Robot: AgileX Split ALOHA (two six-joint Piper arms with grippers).
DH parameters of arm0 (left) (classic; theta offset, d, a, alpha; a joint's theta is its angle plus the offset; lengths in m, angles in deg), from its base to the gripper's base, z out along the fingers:
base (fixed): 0 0 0 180
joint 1: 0 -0.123 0 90
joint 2: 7.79 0 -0.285 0
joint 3: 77.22 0 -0.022 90
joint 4: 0 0.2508 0 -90
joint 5: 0 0 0.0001 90
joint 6: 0 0.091 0 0
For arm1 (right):
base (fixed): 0 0 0 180
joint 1: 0 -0.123 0 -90
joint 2: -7.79 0 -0.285 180
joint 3: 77.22 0 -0.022 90
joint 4: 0 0.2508 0 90
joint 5: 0 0 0.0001 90
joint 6: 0 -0.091 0 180
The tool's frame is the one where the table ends.
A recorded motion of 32 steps. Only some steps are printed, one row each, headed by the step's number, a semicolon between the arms.
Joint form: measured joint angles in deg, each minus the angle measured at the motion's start. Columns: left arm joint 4, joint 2, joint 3, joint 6, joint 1, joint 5; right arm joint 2, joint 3, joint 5, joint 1, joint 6, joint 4.
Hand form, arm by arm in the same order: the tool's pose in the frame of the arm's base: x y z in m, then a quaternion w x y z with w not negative. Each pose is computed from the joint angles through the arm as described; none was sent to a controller.
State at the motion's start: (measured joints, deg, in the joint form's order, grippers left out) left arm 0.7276 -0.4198 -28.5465 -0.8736 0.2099 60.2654; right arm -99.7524 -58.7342 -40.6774 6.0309 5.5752 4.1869
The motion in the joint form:
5: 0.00 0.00 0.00 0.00 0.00 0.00; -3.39 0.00 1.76 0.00 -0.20 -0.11
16: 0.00 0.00 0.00 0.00 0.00 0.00; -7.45 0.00 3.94 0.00 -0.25 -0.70
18: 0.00 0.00 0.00 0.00 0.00 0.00; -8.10 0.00 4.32 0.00 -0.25 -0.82
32: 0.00 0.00 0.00 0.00 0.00 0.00; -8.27 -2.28 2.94 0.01 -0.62 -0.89
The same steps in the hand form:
5: -0.0054 0.0010 0.2775 0.52766 -0.00515 0.84944 0.00136; 0.3265 -0.0304 0.1579 0.10354 0.03095 0.99403 0.01483
16: -0.0054 0.0010 0.2775 0.52766 -0.00515 0.84944 0.00136; 0.3315 -0.0317 0.1351 0.08682 0.02887 0.99574 0.01168
18: -0.0054 0.0010 0.2775 0.52766 -0.00515 0.84944 0.00136; 0.3322 -0.0319 0.1314 0.08440 0.02827 0.99597 0.01102
32: -0.0054 0.0010 0.2775 0.52766 -0.00515 0.84944 0.00136; 0.3397 -0.0327 0.1385 0.09071 0.03052 0.99535 0.01093

